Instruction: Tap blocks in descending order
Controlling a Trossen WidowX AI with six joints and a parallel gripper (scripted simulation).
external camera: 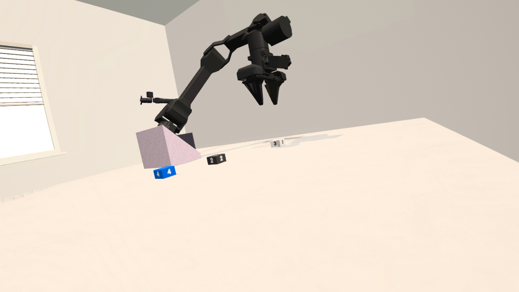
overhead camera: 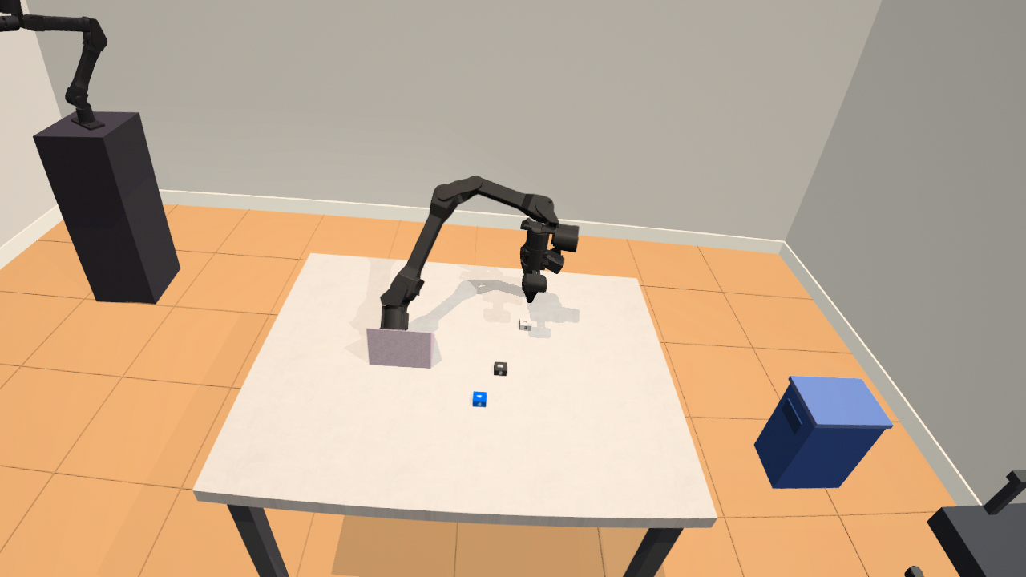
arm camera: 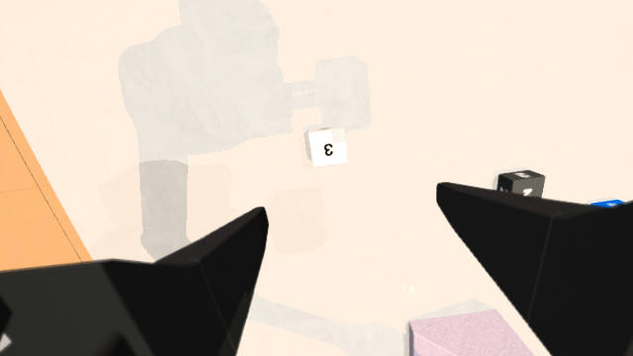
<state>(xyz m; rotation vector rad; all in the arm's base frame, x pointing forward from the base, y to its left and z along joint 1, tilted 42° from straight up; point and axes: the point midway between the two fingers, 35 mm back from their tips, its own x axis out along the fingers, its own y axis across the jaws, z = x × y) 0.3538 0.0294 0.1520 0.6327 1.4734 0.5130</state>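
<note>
The blue block marked 4 lies 290 mm to the right of my gripper tip, 140 mm behind it and 110 mm below it. Also, from my gripper tip: pale grey block marked 3: 110 mm below; black block marked 2: 180 mm to the right, 110 mm below, 80 mm behind.
</note>
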